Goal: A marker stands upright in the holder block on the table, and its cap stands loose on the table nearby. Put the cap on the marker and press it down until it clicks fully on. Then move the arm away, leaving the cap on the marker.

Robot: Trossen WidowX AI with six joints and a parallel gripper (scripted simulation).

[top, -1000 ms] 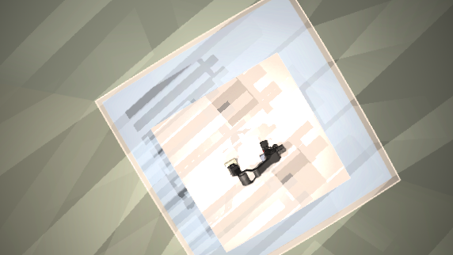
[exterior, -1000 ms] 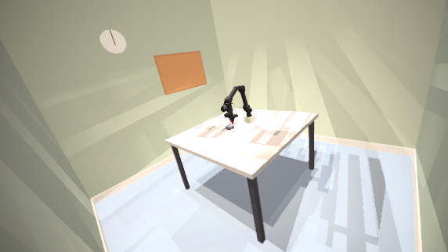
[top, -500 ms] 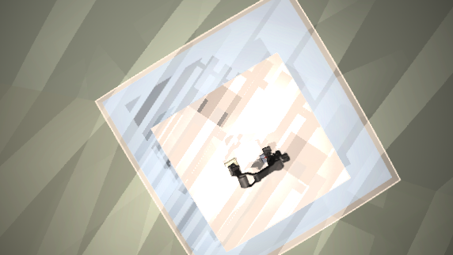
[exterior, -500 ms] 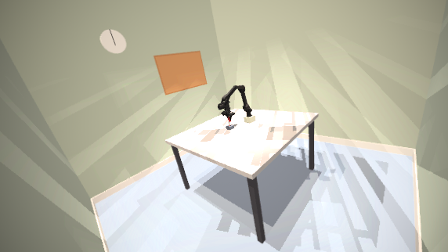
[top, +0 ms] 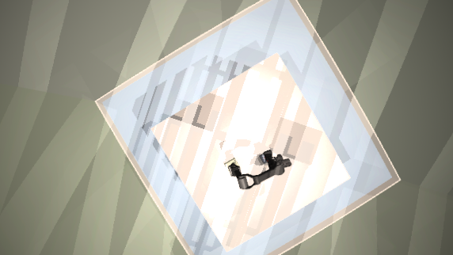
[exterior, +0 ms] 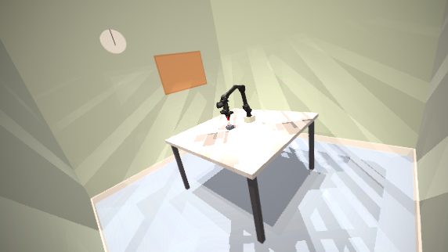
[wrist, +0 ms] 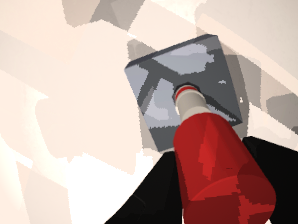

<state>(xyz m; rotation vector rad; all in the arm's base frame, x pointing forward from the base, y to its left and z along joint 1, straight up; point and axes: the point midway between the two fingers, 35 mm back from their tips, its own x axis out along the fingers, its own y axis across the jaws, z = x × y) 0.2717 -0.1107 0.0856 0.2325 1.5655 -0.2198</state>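
My gripper tip is now 10 cm above the holder block. Also, from my gripper tip: red cap (1 cm above).
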